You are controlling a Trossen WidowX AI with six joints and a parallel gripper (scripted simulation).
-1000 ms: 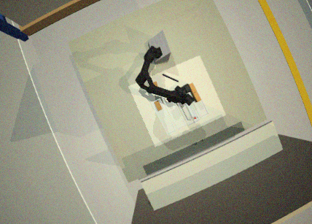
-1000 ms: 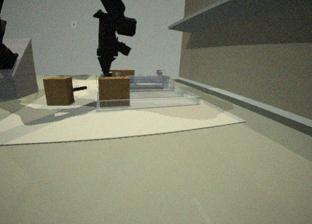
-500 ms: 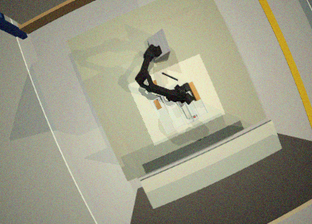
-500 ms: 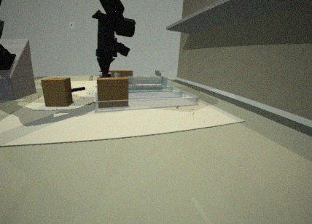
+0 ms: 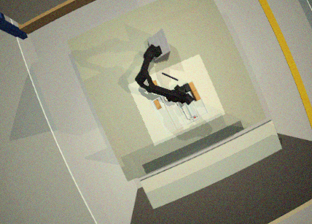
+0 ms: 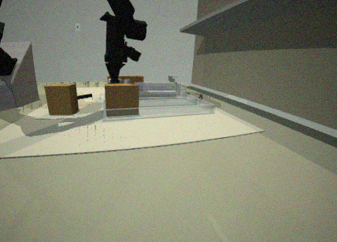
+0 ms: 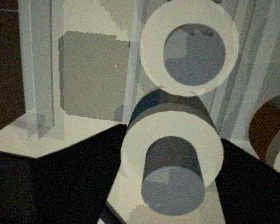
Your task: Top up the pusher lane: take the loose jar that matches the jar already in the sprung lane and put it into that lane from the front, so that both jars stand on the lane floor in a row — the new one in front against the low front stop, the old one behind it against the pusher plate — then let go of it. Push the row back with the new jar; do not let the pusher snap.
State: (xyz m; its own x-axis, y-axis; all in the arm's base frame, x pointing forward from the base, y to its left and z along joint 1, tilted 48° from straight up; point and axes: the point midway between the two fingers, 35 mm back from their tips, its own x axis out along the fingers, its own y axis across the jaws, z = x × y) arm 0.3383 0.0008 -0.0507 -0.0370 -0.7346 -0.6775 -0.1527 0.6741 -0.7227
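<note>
The pusher lane is 140 mm ahead of my gripper tip, 40 mm to the left of it and 30 mm below it. From my gripper tip the other things lie so: shelf wall: 610 mm ahead, 350 mm above, 40 mm to the left.
</note>
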